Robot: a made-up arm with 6 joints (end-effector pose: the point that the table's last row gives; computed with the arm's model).
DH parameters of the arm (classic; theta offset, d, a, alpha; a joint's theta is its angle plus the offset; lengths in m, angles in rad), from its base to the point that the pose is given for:
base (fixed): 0 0 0.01 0
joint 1: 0 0.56 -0.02 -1.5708
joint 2: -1.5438 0 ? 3.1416
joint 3: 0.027 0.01 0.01 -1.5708
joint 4: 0 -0.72 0.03 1.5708
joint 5: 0 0.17 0 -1.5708
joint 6: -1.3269 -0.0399 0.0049 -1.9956
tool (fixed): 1.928 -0.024 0 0
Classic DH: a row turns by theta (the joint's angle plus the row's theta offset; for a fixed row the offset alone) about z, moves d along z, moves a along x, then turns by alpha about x.
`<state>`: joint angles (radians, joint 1 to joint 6).
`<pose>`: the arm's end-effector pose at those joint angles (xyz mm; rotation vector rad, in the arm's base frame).
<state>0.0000 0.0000 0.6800 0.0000 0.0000 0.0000</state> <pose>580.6 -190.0 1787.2 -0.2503 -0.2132 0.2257</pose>
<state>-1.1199 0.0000 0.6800 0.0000 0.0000 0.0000</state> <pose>87.6 -596.4 1787.2 -0.3356 -0.0492 -0.8839</pose>
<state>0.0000 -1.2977 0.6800 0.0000 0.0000 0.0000</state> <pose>-1032.4 -190.0 1459.7 -0.3691 -1.4975 0.0314</pose>
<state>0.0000 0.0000 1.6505 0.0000 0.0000 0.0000</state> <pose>-69.6 -190.0 2046.1 -0.3458 -1.1740 0.0877</pose>
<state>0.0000 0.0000 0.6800 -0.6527 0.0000 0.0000</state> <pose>650.7 -159.1 1700.5 0.3022 -0.3133 0.5667</pose>
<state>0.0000 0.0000 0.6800 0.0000 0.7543 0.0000</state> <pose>568.6 -190.0 1810.9 -0.3278 -0.9601 0.1221</pose>
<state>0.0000 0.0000 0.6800 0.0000 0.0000 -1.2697</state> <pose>577.8 -163.8 1790.7 0.8380 -0.3925 0.8714</pose>
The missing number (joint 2, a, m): 0.7403
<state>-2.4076 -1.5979 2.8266 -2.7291 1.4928 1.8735</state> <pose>900.5 620.2 -83.6 -1.9581 -0.6857 0.2458</pose>
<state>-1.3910 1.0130 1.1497 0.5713 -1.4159 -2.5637</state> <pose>115.3 -1337.4 1127.4 1.6629 -1.3264 -1.7810</pose>
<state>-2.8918 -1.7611 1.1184 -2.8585 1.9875 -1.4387</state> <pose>1416.4 237.1 715.2 0.0131 -1.5130 1.9485</pose>
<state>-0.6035 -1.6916 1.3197 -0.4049 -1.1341 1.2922</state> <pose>-1314.8 684.5 647.3 -1.5239 -0.9064 -1.4238</pose>
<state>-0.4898 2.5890 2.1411 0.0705 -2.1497 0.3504</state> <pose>791.7 -637.6 -346.7 0.7713 2.8328 0.6819</pose>
